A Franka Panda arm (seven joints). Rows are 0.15 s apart.
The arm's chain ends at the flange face. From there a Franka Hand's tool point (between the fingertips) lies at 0.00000 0.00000 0.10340 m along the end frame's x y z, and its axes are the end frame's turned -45 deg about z.
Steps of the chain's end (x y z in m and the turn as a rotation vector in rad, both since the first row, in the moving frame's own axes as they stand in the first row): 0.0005, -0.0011, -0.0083, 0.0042, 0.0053, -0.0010; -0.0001, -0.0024, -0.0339, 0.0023, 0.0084, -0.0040; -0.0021, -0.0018, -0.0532, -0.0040, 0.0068, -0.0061; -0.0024, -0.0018, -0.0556, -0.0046, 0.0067, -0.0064; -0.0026, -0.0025, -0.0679, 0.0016, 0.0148, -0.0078; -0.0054, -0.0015, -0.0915, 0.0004, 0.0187, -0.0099; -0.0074, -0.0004, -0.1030, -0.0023, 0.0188, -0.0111
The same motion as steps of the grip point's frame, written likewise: 0.0018, -0.0003, -0.0083, -0.0008, 0.0067, -0.0010; 0.0024, -0.0013, -0.0339, -0.0043, 0.0076, -0.0040; 0.0000, -0.0020, -0.0532, -0.0076, 0.0020, -0.0061; -0.0003, -0.0021, -0.0556, -0.0080, 0.0015, -0.0064; 0.0011, -0.0026, -0.0679, -0.0093, 0.0116, -0.0078; -0.0014, -0.0035, -0.0915, -0.0129, 0.0135, -0.0099; -0.0037, -0.0040, -0.1030, -0.0149, 0.0117, -0.0111
